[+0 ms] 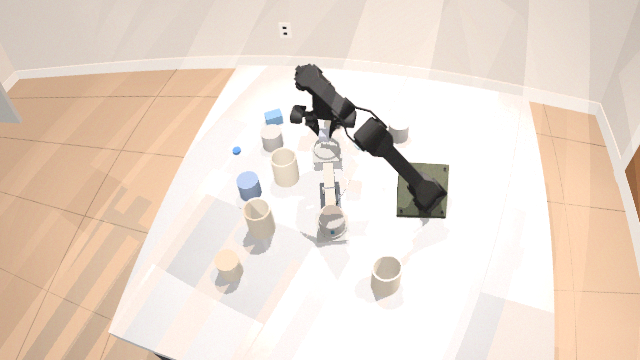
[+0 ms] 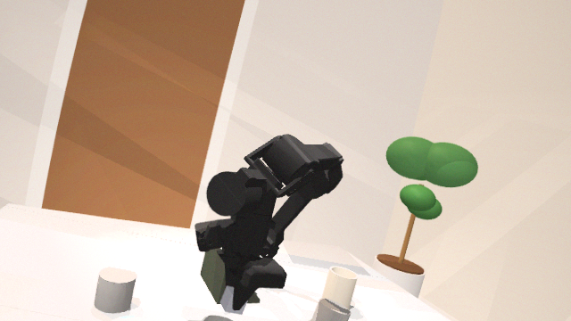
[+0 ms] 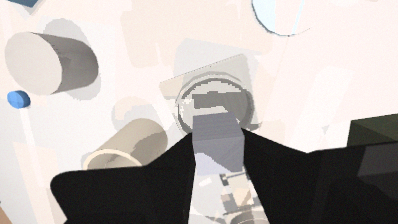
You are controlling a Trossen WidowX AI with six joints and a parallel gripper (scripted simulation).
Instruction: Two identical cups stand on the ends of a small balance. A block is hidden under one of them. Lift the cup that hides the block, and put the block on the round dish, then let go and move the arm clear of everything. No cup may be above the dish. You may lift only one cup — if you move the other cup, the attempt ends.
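My gripper tip is now 90 mm past the dish, 140 mm to the left of it and 130 mm above it. Round my gripper tip: blue cup (180 mm ahead, 170 mm to the left, 90 mm below); then balance beam (50 mm behind, 110 mm to the left, 90 mm below); then grey block (10 mm above).
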